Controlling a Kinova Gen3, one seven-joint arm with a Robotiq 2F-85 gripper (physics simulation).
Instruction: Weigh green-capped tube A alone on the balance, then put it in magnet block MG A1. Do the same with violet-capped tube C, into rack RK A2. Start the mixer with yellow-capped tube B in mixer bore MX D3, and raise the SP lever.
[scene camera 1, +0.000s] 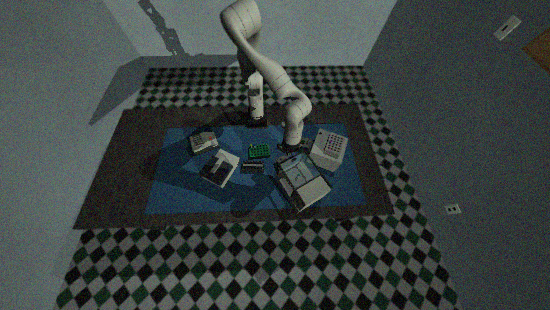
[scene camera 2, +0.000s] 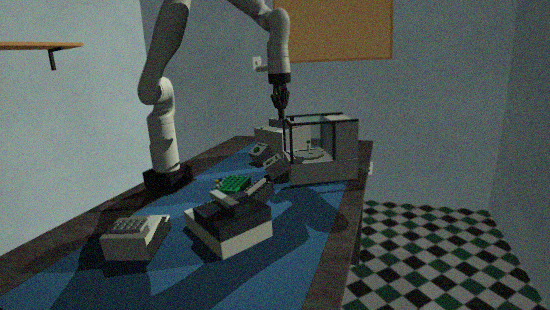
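Where they show: gripper, fingertip midpoint: (scene camera 1: 288, 155) (scene camera 2: 282, 119); arm's base at its link origin: (scene camera 1: 256, 114) (scene camera 2: 167, 168).
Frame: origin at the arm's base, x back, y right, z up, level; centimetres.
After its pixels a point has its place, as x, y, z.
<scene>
My gripper (scene camera 1: 290, 150) @[-37.7, -21.1, 15.3] (scene camera 2: 281, 117) @[-37.7, -21.1, 15.3] points down with its fingers shut and empty, beside the upper left edge of the glass-walled balance (scene camera 1: 311, 195) @[-57.5, -32.2, 14.1] (scene camera 2: 325, 172) @[-53.1, -21.6, -2.8]. Green-capped tube A (scene camera 2: 308, 145) stands upright on the balance pan. Yellow-capped tube B (scene camera 1: 251, 146) @[-24.7, 1.1, -1.6] (scene camera 2: 217, 181) @[-24.4, 1.3, -1.1] is at the corner of the green rack (scene camera 1: 260, 151) @[-26.4, -4.6, -4.4] (scene camera 2: 235, 184) @[-28.2, -3.0, -3.3]. Violet-capped tube C cannot be made out. A dark block with a light strip (scene camera 1: 252, 166) @[-37.8, -0.9, -2.7], perhaps the magnet block, lies in front of the rack. Which device is the mixer, and where the SP lever is, I cannot tell.
A white box with a grid of holes (scene camera 1: 327, 154) @[-31.9, -43.8, 7.4] stands right of the balance. A smaller keypad-like box (scene camera 1: 203, 143) @[-25.6, 30.7, 0.2] (scene camera 2: 130, 235) @[-27.1, 36.6, -0.1] and a black-and-white device (scene camera 1: 220, 168) @[-42.0, 16.5, 1.7] (scene camera 2: 245, 237) @[-48.3, 22.5, -3.2] stand left. Two small tilted boxes (scene camera 2: 259, 154) @[-22.8, -28.7, -1.0] (scene camera 2: 276, 167) @[-36.4, -17.1, -1.2] stand by the balance.
</scene>
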